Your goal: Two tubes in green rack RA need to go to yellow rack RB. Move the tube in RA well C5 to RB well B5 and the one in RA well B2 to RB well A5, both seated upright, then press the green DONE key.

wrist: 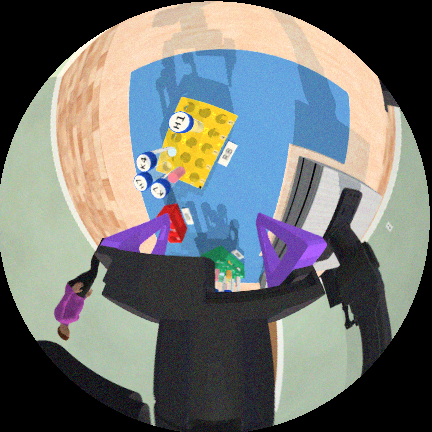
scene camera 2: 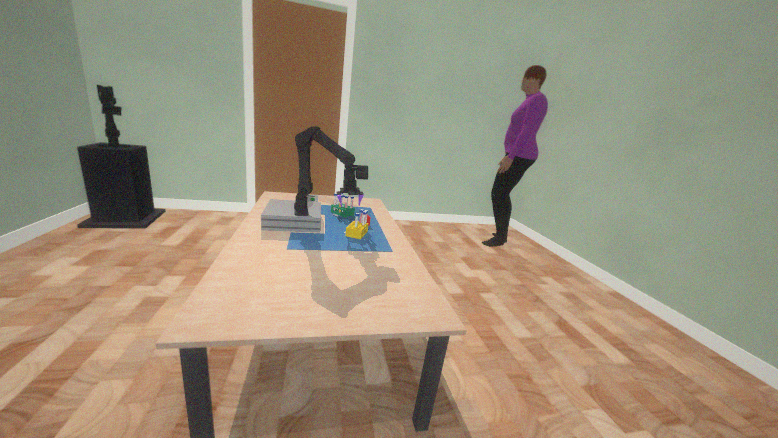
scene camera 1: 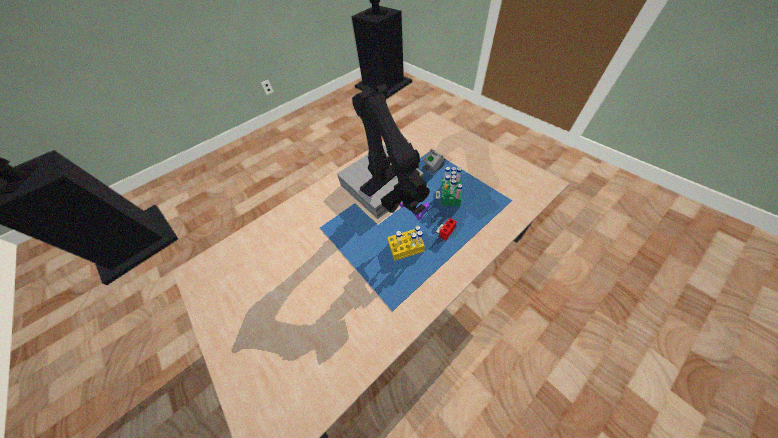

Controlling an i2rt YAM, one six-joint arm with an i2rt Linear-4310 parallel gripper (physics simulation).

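Places are measured from the arm's base along level axes (x up, y right, z ahead), in centimetres.
Pixels of known places: gripper, between the fingertips: (wrist: 212, 217) (scene camera 2: 350, 206) (scene camera 1: 411, 213); arm's base, origin of its link: (wrist: 335, 229) (scene camera 2: 301, 209) (scene camera 1: 380, 180).
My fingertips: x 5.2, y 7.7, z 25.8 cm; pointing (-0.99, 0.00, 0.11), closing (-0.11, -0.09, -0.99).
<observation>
For each thing: its top centre in the pictures, then the offset to it from my fingertips. "spot": a spot on its surface instead. Level surfaces: height alone.
- green rack RA, centre of its top: (wrist: 221, 273) (scene camera 1: 451, 188) (scene camera 2: 343, 206) dx -8.2, dy -26.8, dz +0.9 cm
- Yellow rack RB, centre of its top: (wrist: 190, 142) (scene camera 1: 405, 241) (scene camera 2: 357, 225) dx -8.2, dy +7.5, dz +3.4 cm
- K4, a spot on its surface: (wrist: 145, 162) spot: dx -0.7, dy +6.6, dz +6.4 cm
- K7, a spot on its surface: (wrist: 160, 189) spot: dx -0.7, dy +3.3, dz +5.4 cm
- green DONE key, centre of its top: (scene camera 1: 430, 157) (scene camera 2: 312, 197) dx -5.8, dy -35.2, dz -17.8 cm
- small red rack, centre of its top: (wrist: 168, 230) (scene camera 1: 448, 225) dx -8.2, dy -9.3, dz +11.7 cm
- blue mat, height of its surface: dx -13.3 cm
My gripper (scene camera 1: 415, 210) (scene camera 2: 350, 199) (wrist: 212, 217) is open, its purple fingers wide apart with no tube between them. It hangs above the mat near green rack RA (scene camera 1: 450, 201) (scene camera 2: 342, 213) (wrist: 218, 256), which holds several blue-and-white-capped tubes; my gripper body partly hides it in the wrist view. Yellow rack RB (scene camera 1: 407, 251) (scene camera 2: 356, 231) (wrist: 199, 146) stands apart from RA. It holds several tubes, including H1 (wrist: 180, 122), K4 (wrist: 145, 162) and K7 (wrist: 160, 189). The green DONE key (scene camera 1: 430, 158) (scene camera 2: 312, 199) is on a grey box. RA's well letters are unreadable.
A small red rack (scene camera 1: 448, 229) (scene camera 2: 368, 220) (wrist: 174, 226) stands on the blue mat (scene camera 1: 484, 201) (scene camera 2: 304, 242) (wrist: 260, 100) between the green and yellow racks, toward the table edge. The grey arm base (scene camera 1: 351, 182) (scene camera 2: 291, 223) is beside the mat. A person (scene camera 2: 525, 127) (wrist: 70, 302) stands beyond the table.
</observation>
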